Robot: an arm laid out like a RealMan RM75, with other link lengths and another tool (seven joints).
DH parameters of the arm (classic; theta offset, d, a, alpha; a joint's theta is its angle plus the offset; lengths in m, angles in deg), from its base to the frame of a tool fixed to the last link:
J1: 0 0.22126 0 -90
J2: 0 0 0 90
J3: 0 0.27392 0 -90
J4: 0 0 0 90
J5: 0 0.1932 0 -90
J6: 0 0 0 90
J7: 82.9 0.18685 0.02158 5
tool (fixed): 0 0.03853 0 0
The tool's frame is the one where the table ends.
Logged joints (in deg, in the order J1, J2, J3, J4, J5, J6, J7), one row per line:
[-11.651 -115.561 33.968 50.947 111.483 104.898 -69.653]
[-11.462 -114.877 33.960 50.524 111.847 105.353 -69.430]
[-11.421 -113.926 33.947 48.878 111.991 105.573 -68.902]
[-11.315 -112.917 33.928 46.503 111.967 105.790 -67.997]
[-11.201 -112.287 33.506 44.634 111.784 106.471 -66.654]
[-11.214 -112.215 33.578 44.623 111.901 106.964 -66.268]
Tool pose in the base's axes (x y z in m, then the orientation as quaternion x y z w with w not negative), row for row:
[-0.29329 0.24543 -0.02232 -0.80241 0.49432 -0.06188 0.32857]
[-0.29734 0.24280 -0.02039 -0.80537 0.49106 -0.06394 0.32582]
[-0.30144 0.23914 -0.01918 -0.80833 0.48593 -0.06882 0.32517]
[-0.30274 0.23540 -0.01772 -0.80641 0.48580 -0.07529 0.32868]
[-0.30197 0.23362 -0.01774 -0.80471 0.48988 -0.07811 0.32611]
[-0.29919 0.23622 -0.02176 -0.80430 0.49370 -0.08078 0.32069]
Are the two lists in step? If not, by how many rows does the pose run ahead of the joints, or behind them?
The pose runs 1 row ahead of the joints: the pose in row i belongs to the joints in row i + 1.
